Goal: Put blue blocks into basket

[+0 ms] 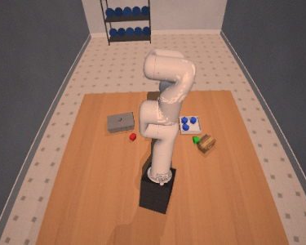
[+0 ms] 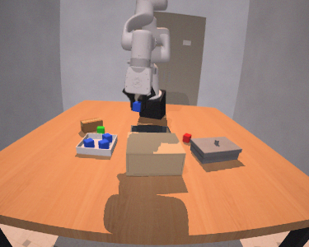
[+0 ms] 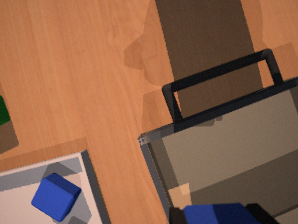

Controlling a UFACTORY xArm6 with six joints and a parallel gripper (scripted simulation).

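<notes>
The white basket is 17 cm to the right of my hand, 17 cm below it and 2 cm behind it. Also, from my hand: green block 17 cm below, 16 cm to the right, 16 cm behind; then drawer 14 cm below, 6 cm to the left, 1 cm ahead; then light wooden cabinet 14 cm below, 7 cm ahead, 5 cm to the left.
</notes>
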